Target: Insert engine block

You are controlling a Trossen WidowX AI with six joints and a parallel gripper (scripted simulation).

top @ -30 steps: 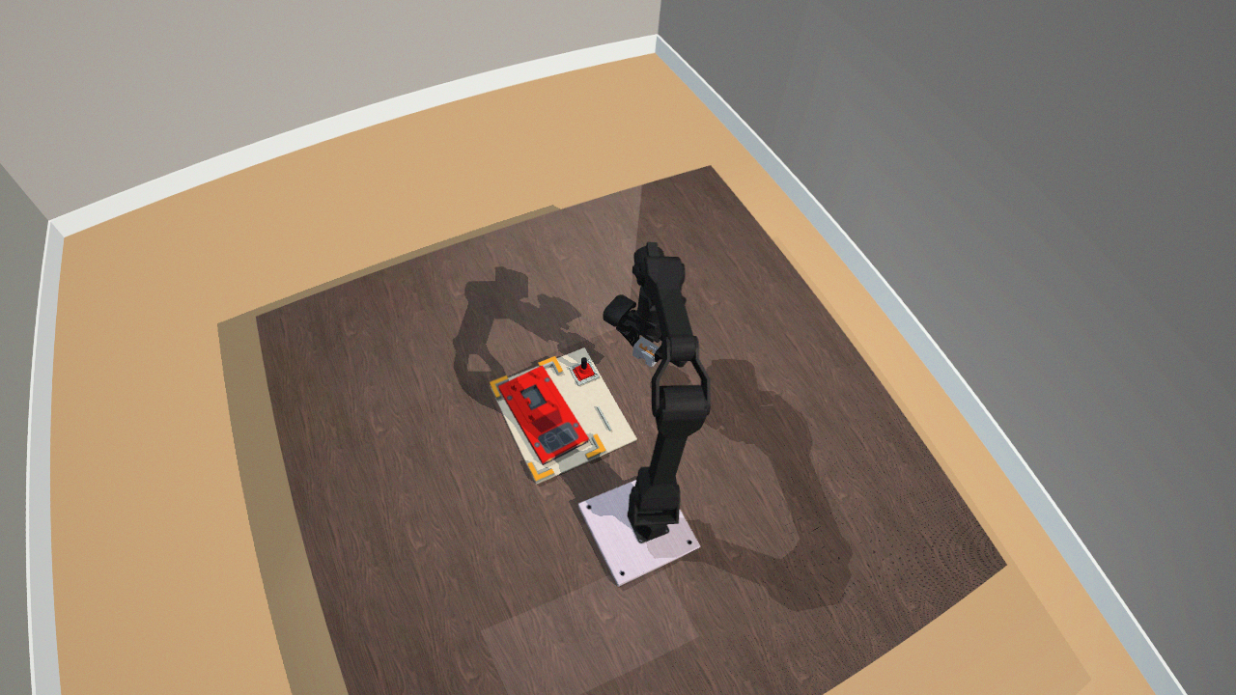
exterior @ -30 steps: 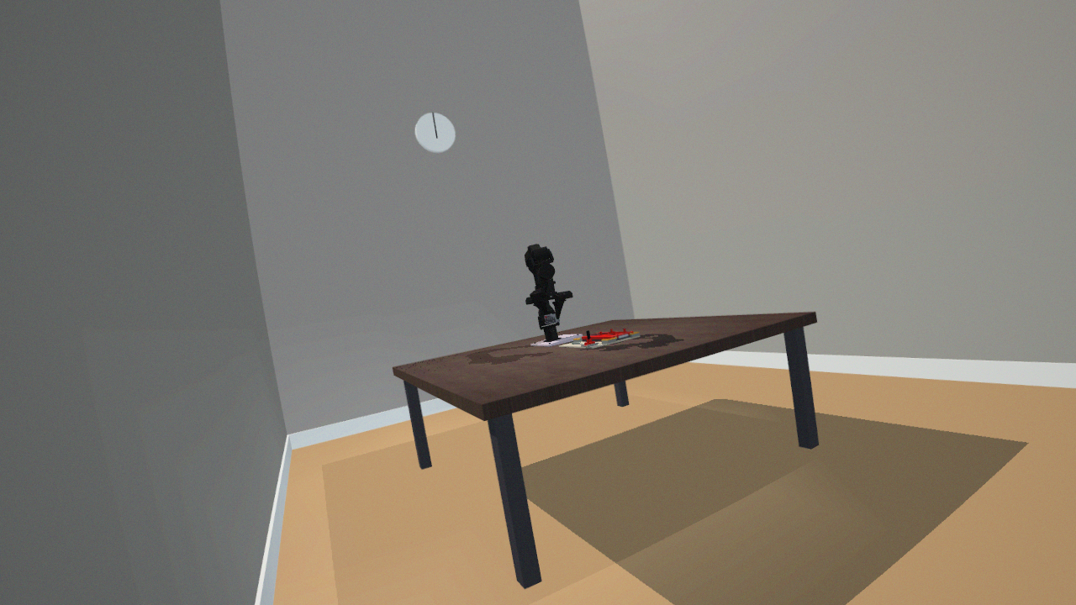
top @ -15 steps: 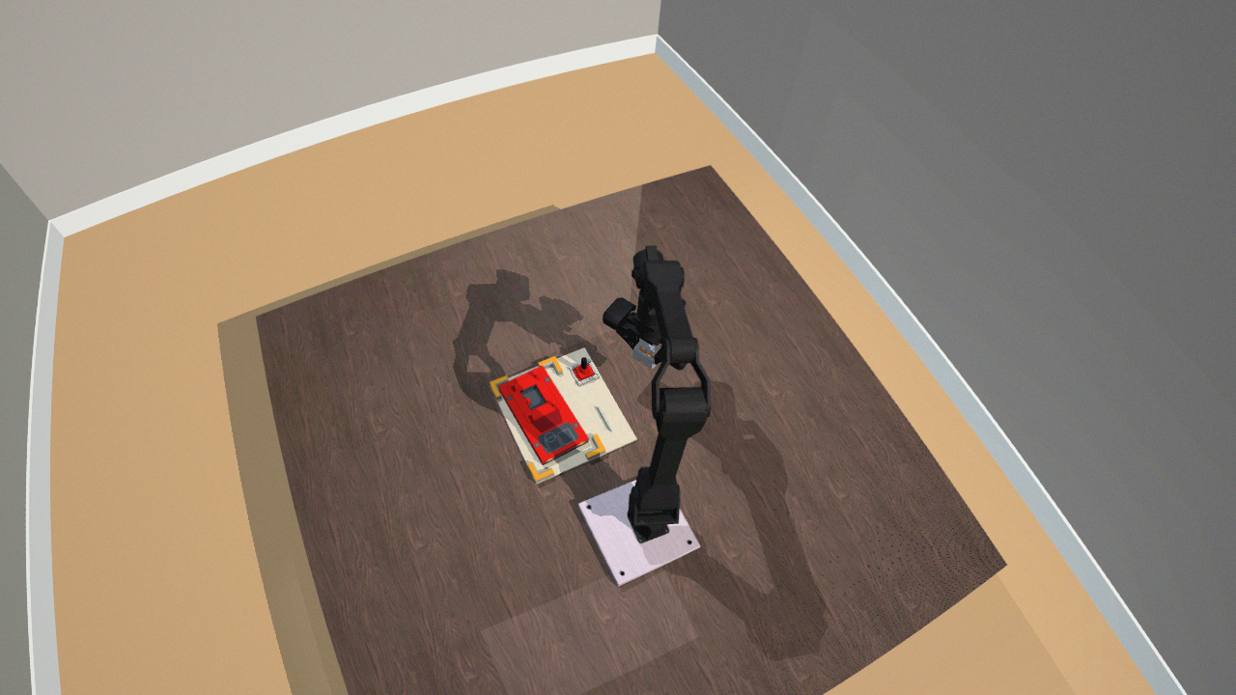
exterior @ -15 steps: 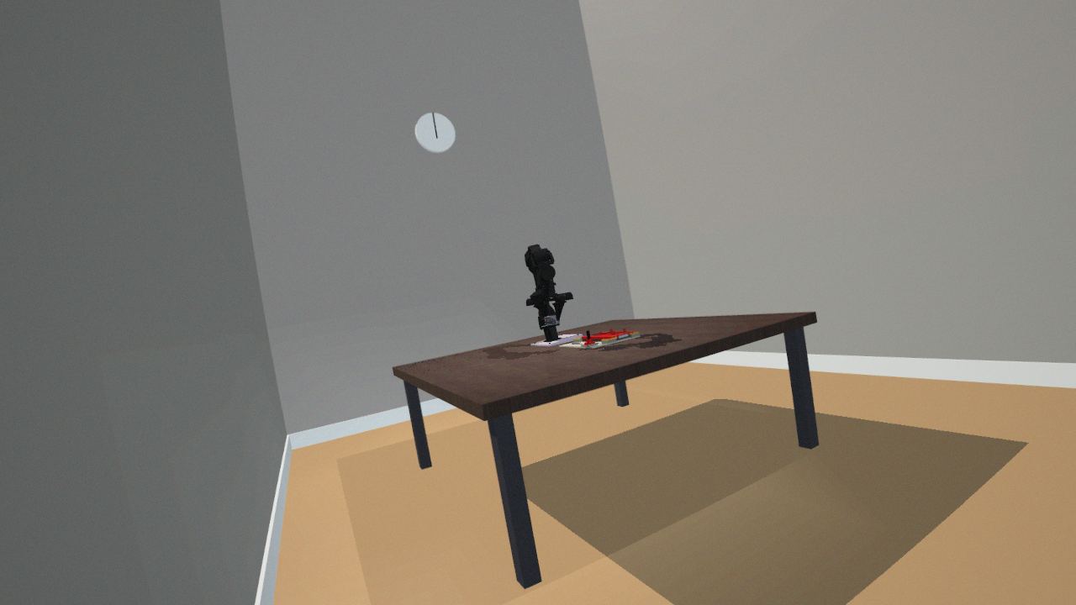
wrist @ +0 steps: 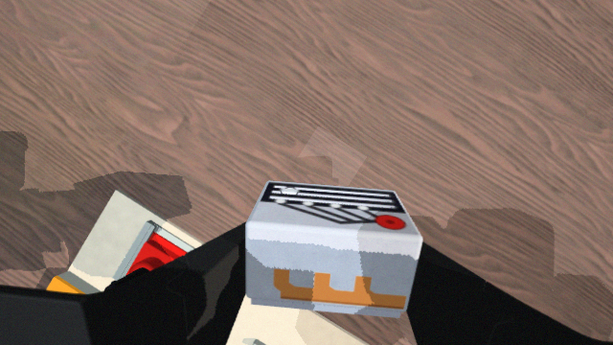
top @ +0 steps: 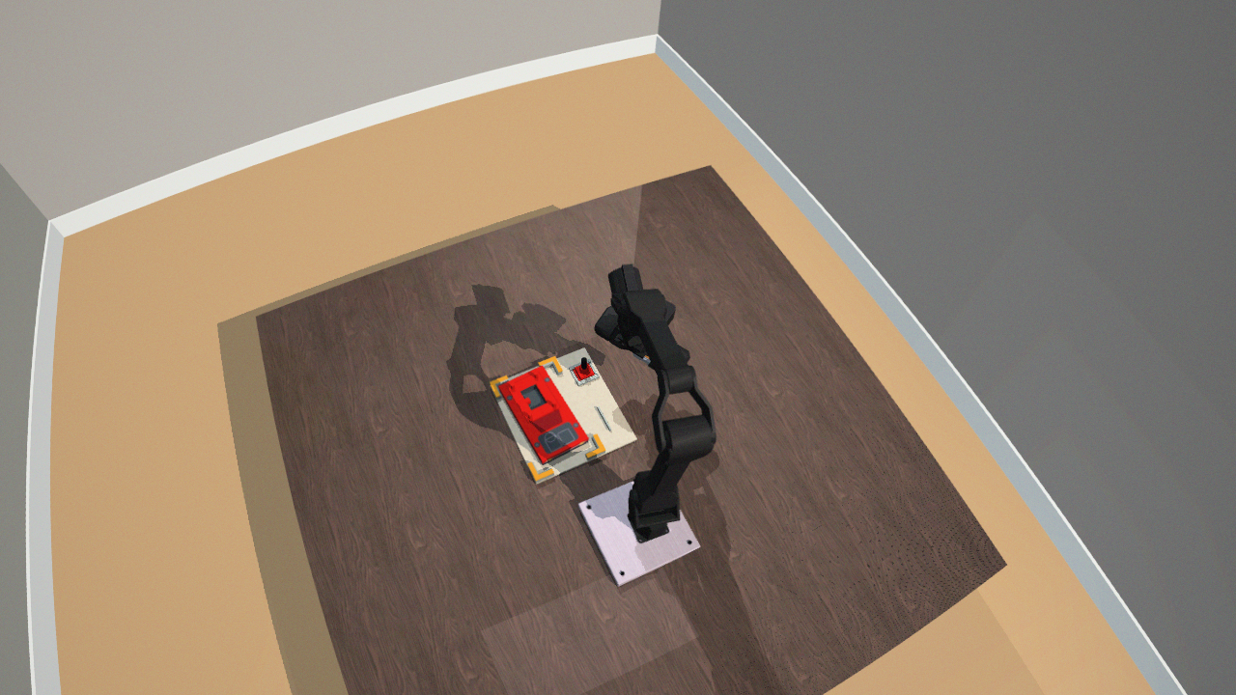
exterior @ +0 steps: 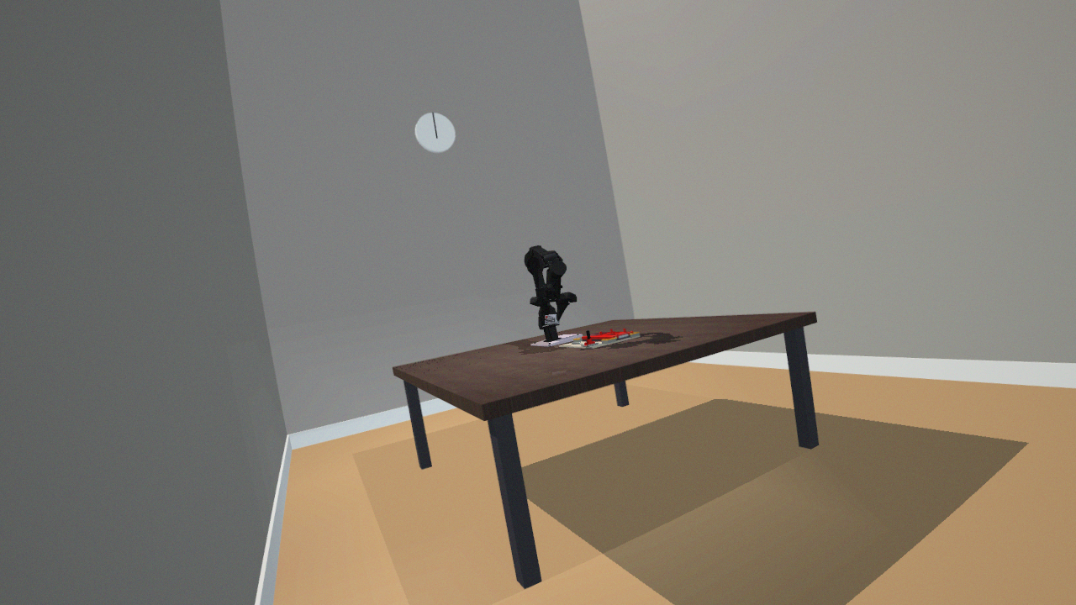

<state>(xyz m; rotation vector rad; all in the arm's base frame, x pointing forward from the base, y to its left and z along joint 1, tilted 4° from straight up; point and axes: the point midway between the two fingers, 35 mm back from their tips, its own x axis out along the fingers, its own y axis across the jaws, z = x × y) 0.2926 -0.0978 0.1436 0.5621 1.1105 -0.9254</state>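
Right now my gripper tip is right at the engine block. From my gripper tip the other things lie so: dark post: 7 cm ahead, 11 cm to the left, 8 cm below.
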